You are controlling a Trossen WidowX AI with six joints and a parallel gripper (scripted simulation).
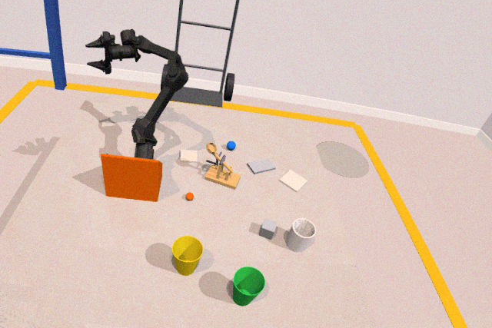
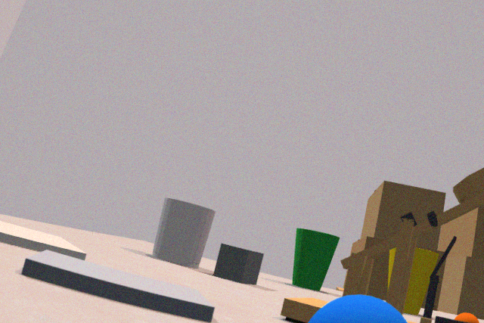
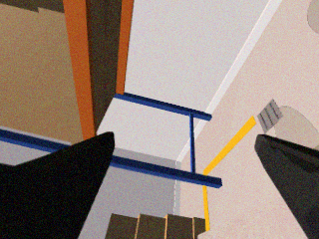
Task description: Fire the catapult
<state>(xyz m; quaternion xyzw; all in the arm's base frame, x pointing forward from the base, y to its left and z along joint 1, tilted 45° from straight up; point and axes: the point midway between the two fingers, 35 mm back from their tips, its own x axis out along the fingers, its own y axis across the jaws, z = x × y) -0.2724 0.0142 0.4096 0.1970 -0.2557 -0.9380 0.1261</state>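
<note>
Right now the wooden catapult is 62 cm ahead of my gripper tip, 33 cm below it and 15 cm to the right of it. From my gripper tip the other things lie so: orange ball (51 cm ahead, 39 cm below, 32 cm to the right); yellow cup (63 cm to the right, 53 cm ahead, 37 cm below); blue ball (67 cm ahead, 38 cm below, 4 cm to the left).
</note>
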